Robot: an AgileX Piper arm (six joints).
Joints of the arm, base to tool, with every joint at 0 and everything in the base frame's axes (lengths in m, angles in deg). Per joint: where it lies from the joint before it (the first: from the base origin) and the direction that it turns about. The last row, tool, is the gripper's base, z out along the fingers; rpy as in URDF.
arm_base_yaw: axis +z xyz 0 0 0.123
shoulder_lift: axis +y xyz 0 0 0
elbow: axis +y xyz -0.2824 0 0.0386
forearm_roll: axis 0.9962 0 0.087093 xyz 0.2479 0 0.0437
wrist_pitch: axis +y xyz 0 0 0
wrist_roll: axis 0.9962 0 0.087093 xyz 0.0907 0 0.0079
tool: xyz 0 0 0 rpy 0 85.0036 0
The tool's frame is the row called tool.
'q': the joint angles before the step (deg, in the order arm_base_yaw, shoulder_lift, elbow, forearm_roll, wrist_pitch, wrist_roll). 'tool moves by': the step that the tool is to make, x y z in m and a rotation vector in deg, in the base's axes. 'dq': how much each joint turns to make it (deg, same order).
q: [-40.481 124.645 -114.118 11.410 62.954 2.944]
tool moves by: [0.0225 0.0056 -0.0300 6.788 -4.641 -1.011]
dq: [0.969 4.289 -0.276 8.378 -3.316 -0.005]
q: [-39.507 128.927 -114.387 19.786 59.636 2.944]
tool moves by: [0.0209 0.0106 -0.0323 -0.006 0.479 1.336]
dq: [2.583 3.947 -0.006 -0.046 -3.792 0.000]
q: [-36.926 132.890 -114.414 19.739 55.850 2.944]
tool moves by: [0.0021 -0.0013 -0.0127 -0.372 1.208 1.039]
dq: [0.132 1.576 -0.262 -0.678 -0.329 -0.949]
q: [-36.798 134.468 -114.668 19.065 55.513 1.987]
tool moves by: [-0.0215 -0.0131 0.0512 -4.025 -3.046 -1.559]
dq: [-2.563 -6.002 0.005 -1.248 1.287 -0.393]
